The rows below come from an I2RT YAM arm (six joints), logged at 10 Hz.
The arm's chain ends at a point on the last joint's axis. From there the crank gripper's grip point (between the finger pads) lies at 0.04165 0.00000 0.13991 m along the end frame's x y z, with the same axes.
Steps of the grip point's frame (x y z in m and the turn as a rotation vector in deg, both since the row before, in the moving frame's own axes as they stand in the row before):
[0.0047, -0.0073, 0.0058, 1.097, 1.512, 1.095]
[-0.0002, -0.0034, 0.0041, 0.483, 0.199, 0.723]
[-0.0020, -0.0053, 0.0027, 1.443, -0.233, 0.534]
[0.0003, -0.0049, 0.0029, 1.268, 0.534, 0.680]
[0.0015, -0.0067, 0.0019, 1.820, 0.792, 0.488]
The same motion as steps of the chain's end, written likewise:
[0.0010, -0.0055, 0.0070, 1.097, 1.512, 1.095]
[-0.0007, -0.0027, 0.0042, 0.483, 0.199, 0.723]
[-0.0014, -0.0022, 0.0026, 1.443, -0.233, 0.534]
[-0.0010, -0.0023, 0.0033, 1.268, 0.534, 0.680]
[-0.0004, -0.0026, 0.0026, 1.820, 0.792, 0.488]

